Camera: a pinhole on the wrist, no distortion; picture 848 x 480 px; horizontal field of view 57.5 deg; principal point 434.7 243.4 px. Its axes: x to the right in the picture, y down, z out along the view. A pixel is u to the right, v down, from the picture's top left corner.
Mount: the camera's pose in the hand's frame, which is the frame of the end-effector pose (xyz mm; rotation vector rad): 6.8 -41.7 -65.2 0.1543 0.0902 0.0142
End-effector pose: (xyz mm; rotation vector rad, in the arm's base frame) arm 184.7 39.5 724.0 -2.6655 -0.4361 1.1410
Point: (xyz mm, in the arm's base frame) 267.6 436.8 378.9
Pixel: outside the picture
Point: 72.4 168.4 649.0
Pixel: 415 87
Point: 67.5 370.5 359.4
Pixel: 819 56
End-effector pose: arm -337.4 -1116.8 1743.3 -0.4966 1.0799 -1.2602
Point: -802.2 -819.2 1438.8
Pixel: behind the camera
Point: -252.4 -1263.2 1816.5
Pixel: 711 296
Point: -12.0 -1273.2 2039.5
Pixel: 373 248
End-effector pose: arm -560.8 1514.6 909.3 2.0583 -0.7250 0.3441
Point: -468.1 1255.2 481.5
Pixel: 288 86
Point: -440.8 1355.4 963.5
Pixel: outside the picture
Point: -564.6 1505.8 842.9
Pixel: 70 397
